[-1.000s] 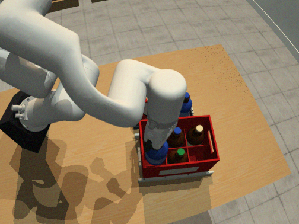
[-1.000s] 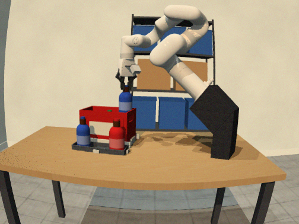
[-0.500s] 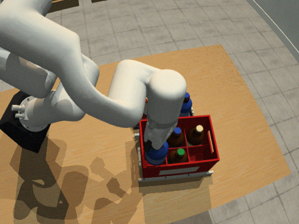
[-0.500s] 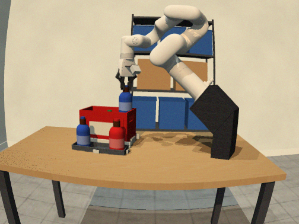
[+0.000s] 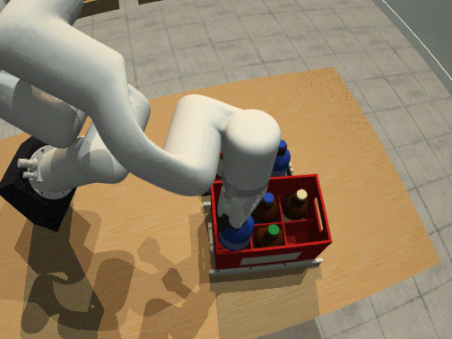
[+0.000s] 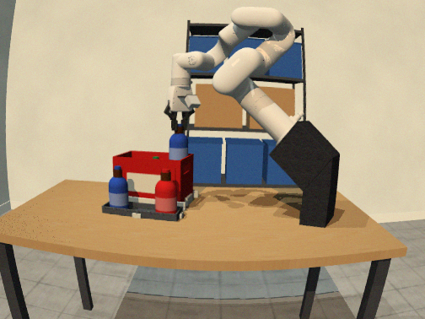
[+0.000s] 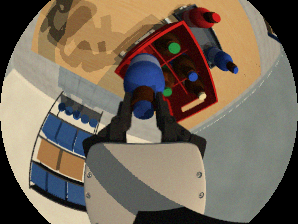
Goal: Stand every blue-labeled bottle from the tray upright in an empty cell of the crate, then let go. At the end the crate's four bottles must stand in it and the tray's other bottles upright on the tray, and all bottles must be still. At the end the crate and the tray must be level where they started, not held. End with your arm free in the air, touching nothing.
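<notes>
My hand is 100 mm short of the red crate, 10 mm to the right of it and 200 mm above it. The rest, counted from my hand: red-labeled bottle 60 mm ahead, 220 mm to the left, 200 mm below; then dark tray 150 mm ahead, 200 mm to the left, 280 mm below.
</notes>
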